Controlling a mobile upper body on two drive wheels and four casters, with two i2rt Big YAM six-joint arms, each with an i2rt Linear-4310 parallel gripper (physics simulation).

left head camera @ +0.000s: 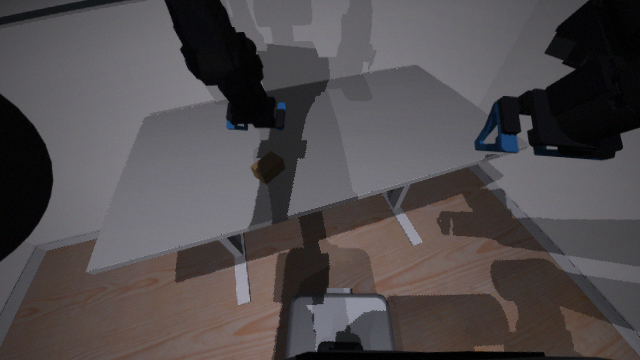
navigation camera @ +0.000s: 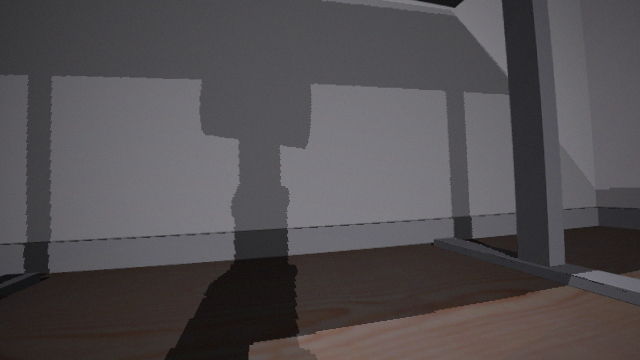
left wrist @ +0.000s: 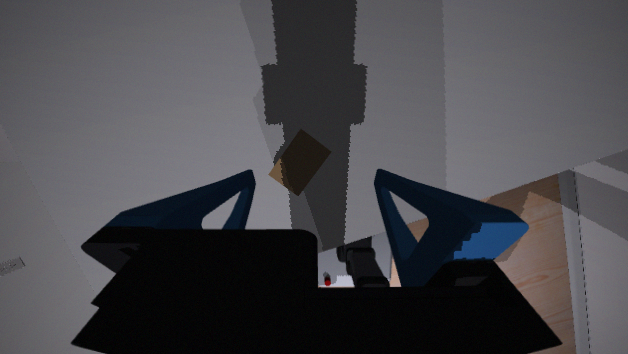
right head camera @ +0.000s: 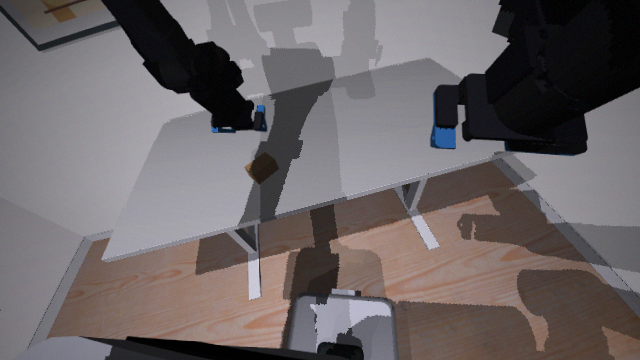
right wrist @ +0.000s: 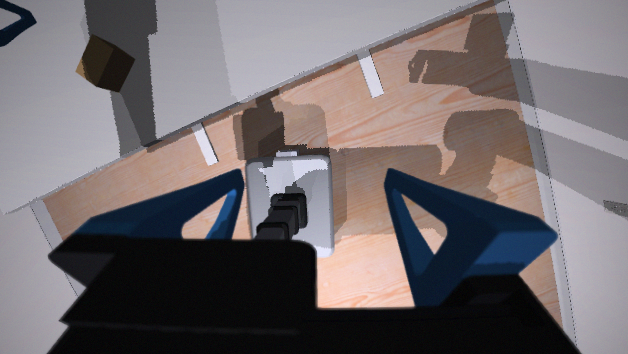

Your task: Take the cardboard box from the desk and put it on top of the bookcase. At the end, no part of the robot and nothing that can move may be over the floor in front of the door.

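Places are measured from the left arm's base along level axes (x ahead, y left, z up), in metres.
Where they show: left gripper, fingertip midpoint: (left head camera: 264, 128) (left wrist: 314, 176) (right head camera: 250, 130) (right wrist: 6, 21); right gripper, fingertip midpoint: (left head camera: 505, 148) (right head camera: 468, 144) (right wrist: 314, 176).
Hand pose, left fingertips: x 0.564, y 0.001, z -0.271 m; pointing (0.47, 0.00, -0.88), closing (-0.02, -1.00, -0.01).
After its pixels a point has its place.
The small brown cardboard box (left head camera: 268, 167) @(y 0.018, x 0.544, z -0.410 m) (right head camera: 262, 168) @(y 0.010, x 0.543, z -0.411 m) (left wrist: 305, 160) @(y 0.018, x 0.571, z -0.410 m) (right wrist: 106, 64) @(y -0.001, x 0.555, z -0.410 m) lies on the light grey desk (left head camera: 400, 125) @(y -0.474, x 0.822, z -0.460 m) (right head camera: 390, 125) @(y -0.430, x 0.806, z -0.460 m) (right wrist: 190, 65) @(y -0.159, x 0.556, z -0.460 m), left of its middle, partly in shadow. My left gripper (left head camera: 257, 122) @(y 0.001, x 0.564, z -0.271 m) (right head camera: 240, 125) @(y 0.001, x 0.564, z -0.271 m) (left wrist: 314, 176) @(y 0.001, x 0.564, z -0.271 m) is open and empty above the desk, above the box in the head pictures. In the left wrist view the box shows beyond the gap between its fingertips, apart from both. My right gripper (right wrist: 314, 176) @(y -0.447, x 0.334, z -0.140 m) is open and empty, high at the right, away from the box. Neither bookcase nor door shows.
The robot's base (left head camera: 345, 320) @(y -0.255, x 0.194, z -1.150 m) (right head camera: 350, 320) @(y -0.268, x 0.205, z -1.150 m) (right wrist: 320, 200) @(y -0.413, x 0.056, z -1.150 m) stands on the wood floor in front of the desk. Desk legs (left head camera: 242, 280) (right head camera: 255, 280) (navigation camera: 532, 150) @(y -0.686, x 1.000, z -1.118 m) reach down to the floor. Walls stand behind and beside the desk. A framed picture (right head camera: 42, 44) @(y 0.990, x 0.911, z -0.008 m) hangs at the upper left.
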